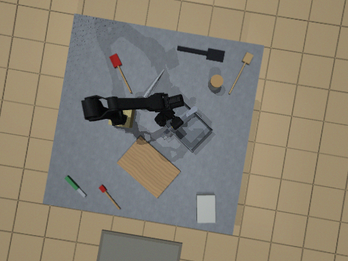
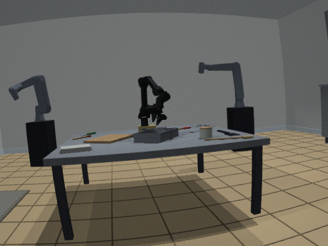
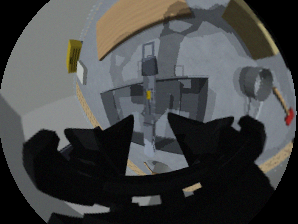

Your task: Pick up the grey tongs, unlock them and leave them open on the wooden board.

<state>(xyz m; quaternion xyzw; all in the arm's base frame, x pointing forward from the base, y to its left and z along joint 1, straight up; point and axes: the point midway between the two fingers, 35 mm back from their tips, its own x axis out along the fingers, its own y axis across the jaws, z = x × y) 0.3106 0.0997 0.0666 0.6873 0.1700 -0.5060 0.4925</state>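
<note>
Right now the yellow lock piece is 30 mm to the right of my gripper tip and 30 mm below it. Also, from my gripper tip: red spatula (460 mm behind, 220 mm to the left, 90 mm below); then roasting tin (70 mm below, 70 mm ahead, 10 mm to the left); then wooden board (340 mm to the right, 90 mm below, 70 mm behind).
</note>
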